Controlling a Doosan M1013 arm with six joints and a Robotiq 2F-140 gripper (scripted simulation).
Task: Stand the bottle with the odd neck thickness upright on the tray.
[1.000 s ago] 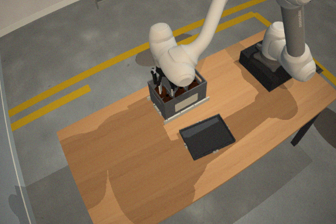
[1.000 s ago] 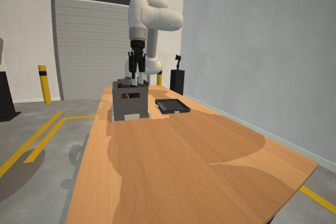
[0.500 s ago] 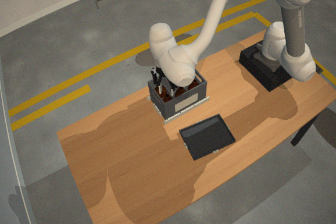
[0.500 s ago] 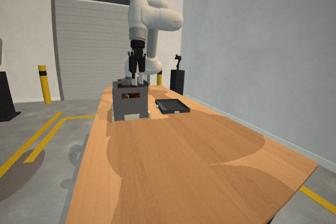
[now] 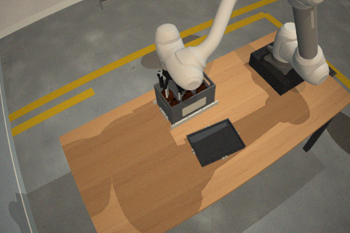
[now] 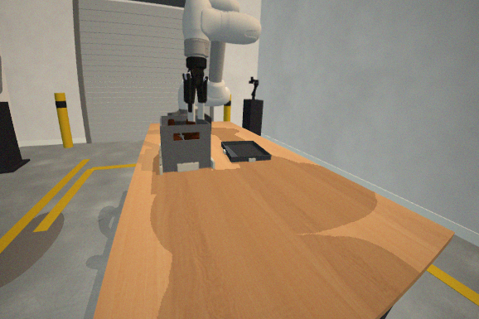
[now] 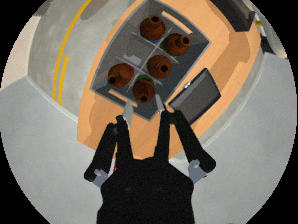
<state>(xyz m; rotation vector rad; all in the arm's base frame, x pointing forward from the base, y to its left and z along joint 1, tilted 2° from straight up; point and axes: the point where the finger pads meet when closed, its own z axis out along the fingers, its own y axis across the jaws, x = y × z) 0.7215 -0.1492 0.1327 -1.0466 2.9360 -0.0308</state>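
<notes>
My gripper is now 13 cm above the glass bottle, 9 cm past it and 1 cm to the right of it. The rest, counted from my hand: dark tray: 26 cm to the left, 20 cm below, 6 cm behind; grey crate: 13 cm below, 9 cm behind, 3 cm to the right.
</notes>
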